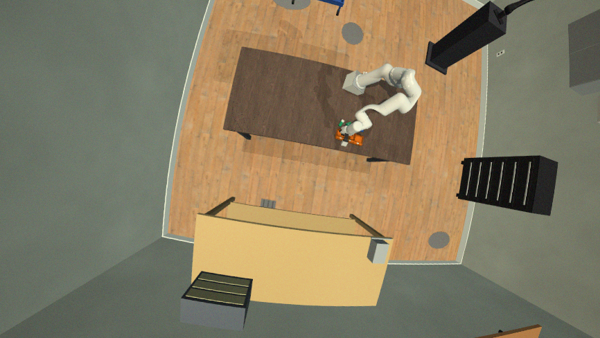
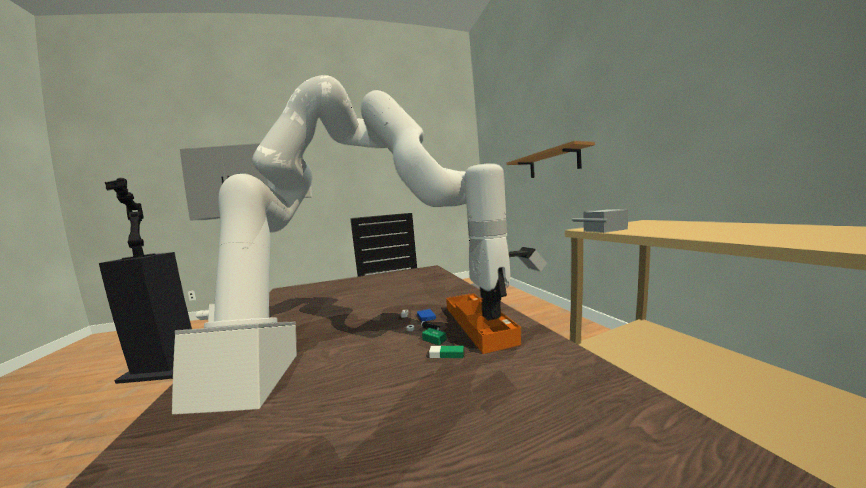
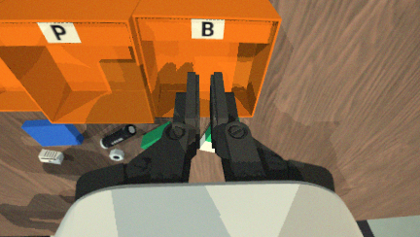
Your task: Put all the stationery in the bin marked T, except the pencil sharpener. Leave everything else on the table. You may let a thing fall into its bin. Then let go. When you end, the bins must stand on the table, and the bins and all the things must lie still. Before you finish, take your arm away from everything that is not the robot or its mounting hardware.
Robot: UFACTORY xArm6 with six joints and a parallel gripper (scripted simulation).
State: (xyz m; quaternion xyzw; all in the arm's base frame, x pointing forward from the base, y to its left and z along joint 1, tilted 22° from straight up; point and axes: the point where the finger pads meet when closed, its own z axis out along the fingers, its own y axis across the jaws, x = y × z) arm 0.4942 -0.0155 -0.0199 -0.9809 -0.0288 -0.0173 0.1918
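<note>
The orange bin is 8 cm to the left of my hand and 5 cm below it. The rest, counted from my hand: white hex nut (16 cm behind, 11 cm to the left, 7 cm below); then green 9V battery (12 cm behind, 5 cm to the left, 6 cm below); then black cylinder (12 cm behind, 10 cm to the left, 6 cm below).
</note>
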